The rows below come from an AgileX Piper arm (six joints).
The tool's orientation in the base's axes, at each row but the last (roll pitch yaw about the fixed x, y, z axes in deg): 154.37, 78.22, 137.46; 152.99, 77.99, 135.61; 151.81, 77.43, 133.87; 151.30, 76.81, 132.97
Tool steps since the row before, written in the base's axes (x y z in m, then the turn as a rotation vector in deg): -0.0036, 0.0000, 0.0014, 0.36, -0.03, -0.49; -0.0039, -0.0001, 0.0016, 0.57, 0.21, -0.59; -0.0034, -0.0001, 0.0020, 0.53, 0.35, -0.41; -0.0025, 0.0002, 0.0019, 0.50, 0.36, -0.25
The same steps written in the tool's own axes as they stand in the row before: -0.0008, -0.0009, -0.0037, 0.42, 0.04, 0.44; -0.0010, -0.0011, -0.0039, 0.52, 0.32, 0.59; -0.0015, -0.0010, -0.0035, 0.38, 0.46, 0.47; -0.0014, -0.0004, -0.0028, 0.23, 0.47, 0.41
